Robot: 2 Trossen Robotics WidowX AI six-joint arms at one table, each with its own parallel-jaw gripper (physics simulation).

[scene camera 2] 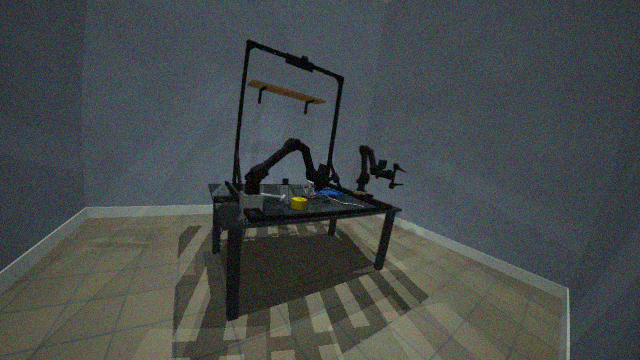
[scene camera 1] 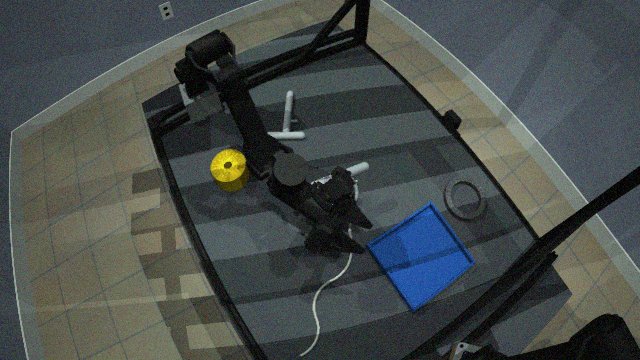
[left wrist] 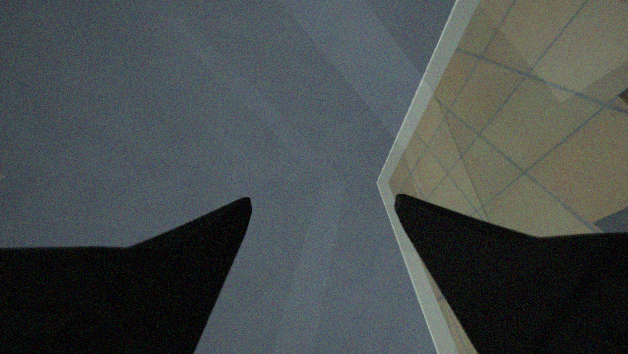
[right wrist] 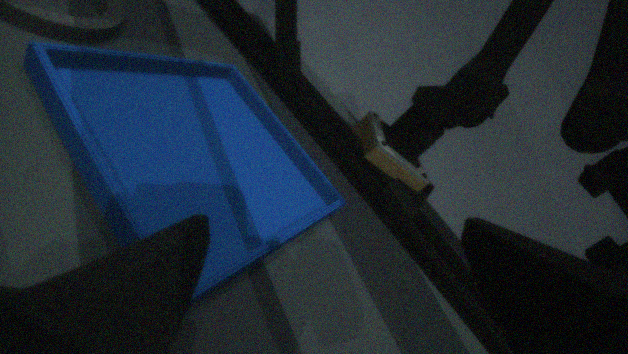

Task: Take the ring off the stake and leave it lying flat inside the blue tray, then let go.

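A dark grey ring lies flat on the table, outside the blue tray and apart from it. It is on no upright stake; I cannot tell which object is the stake. A white T-shaped rod piece lies on the table beyond my right arm. My right gripper is open and empty, above the table at the tray's left corner in scene camera 1. My left gripper is open and empty, raised away from the table, facing the wall.
A yellow ribbed cylinder stands left of my right arm. A white rod lies partly hidden behind my right gripper, near a white cord that trails toward the table's front edge. A black frame rises from the table.
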